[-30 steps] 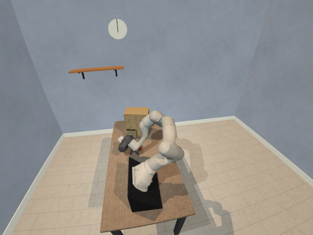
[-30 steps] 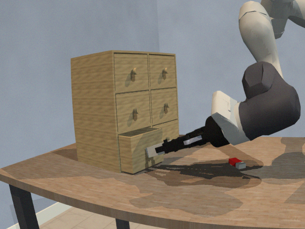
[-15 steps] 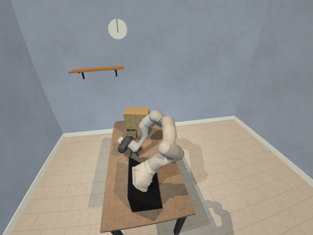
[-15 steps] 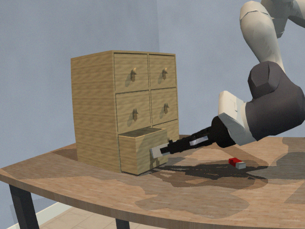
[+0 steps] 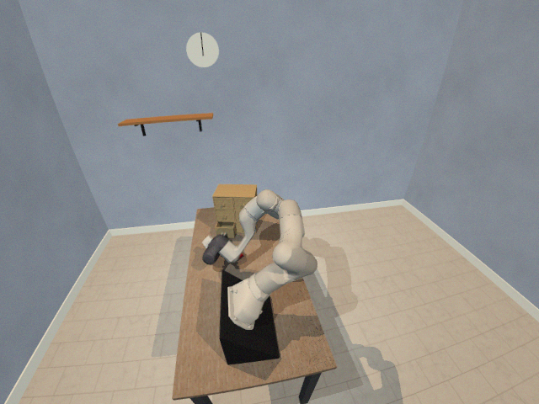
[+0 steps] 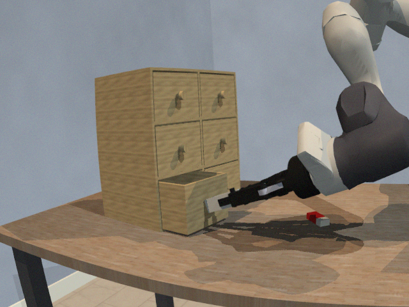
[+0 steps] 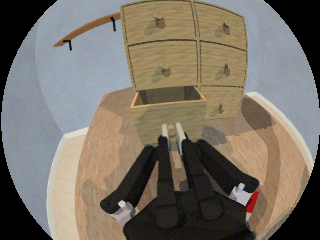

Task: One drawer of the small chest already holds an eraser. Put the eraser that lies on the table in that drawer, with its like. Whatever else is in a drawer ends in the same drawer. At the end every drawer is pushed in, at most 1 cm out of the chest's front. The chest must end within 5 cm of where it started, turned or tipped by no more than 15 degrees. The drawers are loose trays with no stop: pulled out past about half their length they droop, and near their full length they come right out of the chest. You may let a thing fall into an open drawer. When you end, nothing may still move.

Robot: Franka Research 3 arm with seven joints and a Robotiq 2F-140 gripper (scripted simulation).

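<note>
My gripper is now 90 mm short of the blue eraser, 50 mm above it and 40 mm to the left of it.
</note>
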